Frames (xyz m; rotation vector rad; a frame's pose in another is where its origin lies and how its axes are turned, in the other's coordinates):
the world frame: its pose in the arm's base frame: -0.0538 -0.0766 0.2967 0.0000 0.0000 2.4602
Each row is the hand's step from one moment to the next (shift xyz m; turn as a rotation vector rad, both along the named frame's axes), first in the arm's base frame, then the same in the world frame.
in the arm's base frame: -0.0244 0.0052 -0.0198 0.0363 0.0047 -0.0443
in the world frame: 0.0222 0.0113 -0.0198 -0.0252 -0.0265 -0.0443
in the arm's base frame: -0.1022 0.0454 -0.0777 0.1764 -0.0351 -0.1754
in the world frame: 0.1080 0.0291 -0.0777 -0.1591 -0.0838 -0.1754
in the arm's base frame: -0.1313 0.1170 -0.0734 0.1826 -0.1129 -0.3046
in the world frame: 0.1757 -0.0082 -0.0734 -0.2129 -0.0273 -0.3046
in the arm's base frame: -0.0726 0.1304 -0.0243 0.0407 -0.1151 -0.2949
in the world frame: 0.1385 -0.0556 -0.0243 -0.1041 0.0638 -0.2949
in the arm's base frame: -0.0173 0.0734 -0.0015 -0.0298 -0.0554 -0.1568
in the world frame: 0.0597 -0.0461 -0.0015 -0.0117 0.0618 -0.1568
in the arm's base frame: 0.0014 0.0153 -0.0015 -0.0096 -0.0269 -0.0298
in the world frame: 0.0085 -0.0128 -0.0015 -0.0095 0.0269 -0.0298
